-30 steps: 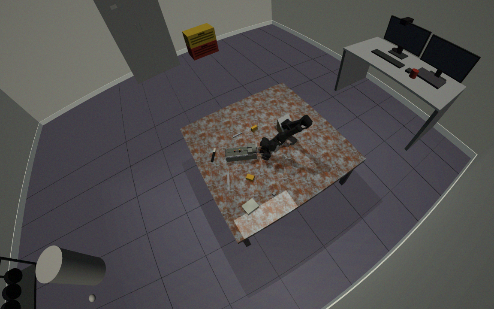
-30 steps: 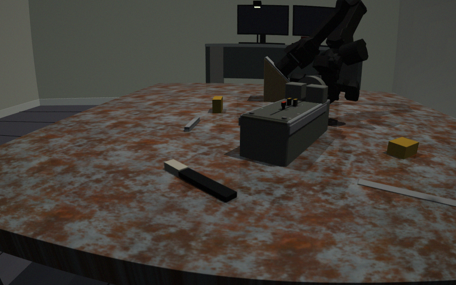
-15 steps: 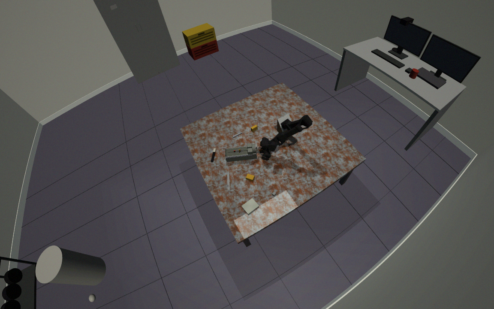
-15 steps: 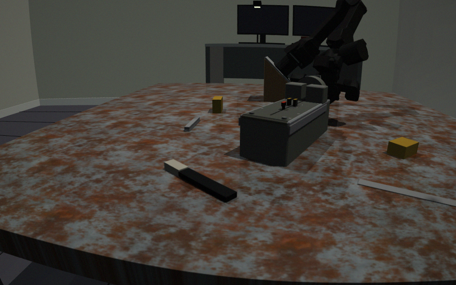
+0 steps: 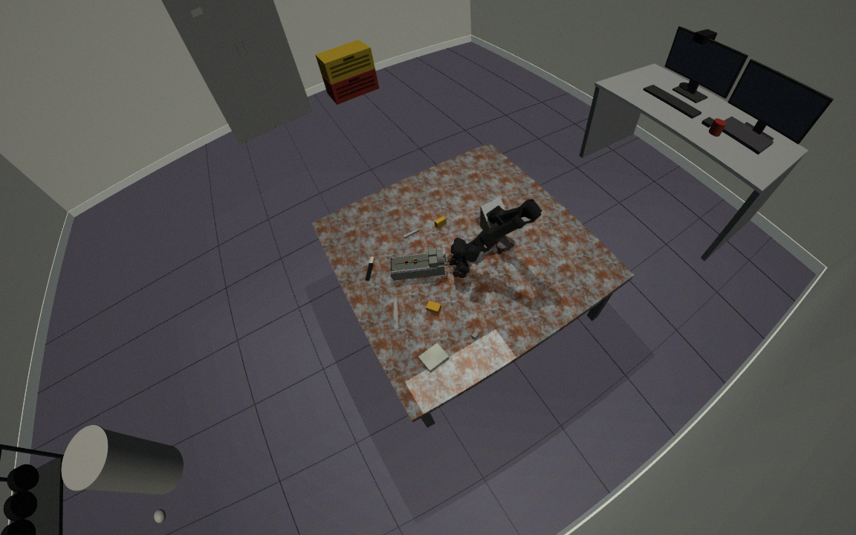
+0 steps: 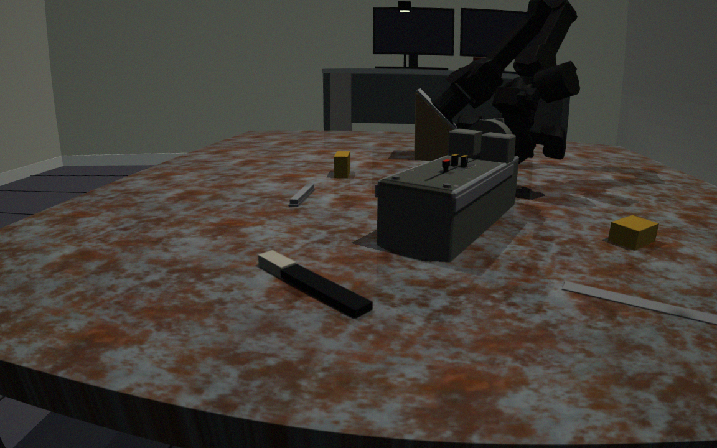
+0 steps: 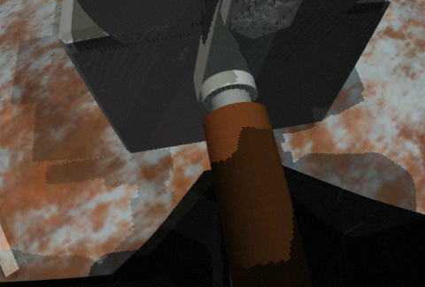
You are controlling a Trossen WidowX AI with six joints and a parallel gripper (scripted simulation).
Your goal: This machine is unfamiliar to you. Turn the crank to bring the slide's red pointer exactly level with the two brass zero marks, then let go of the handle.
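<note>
My gripper tip is 1 cm past the brown crank handle, 1 cm to the right of it and 3 cm below it. Also, from my gripper tip: red pointer 18 cm ahead, 11 cm to the right, 5 cm above; then small grey bar 3 cm ahead, 31 cm to the right, 3 cm below; then grey strip 36 cm ahead, 6 cm to the left, 3 cm below.
</note>
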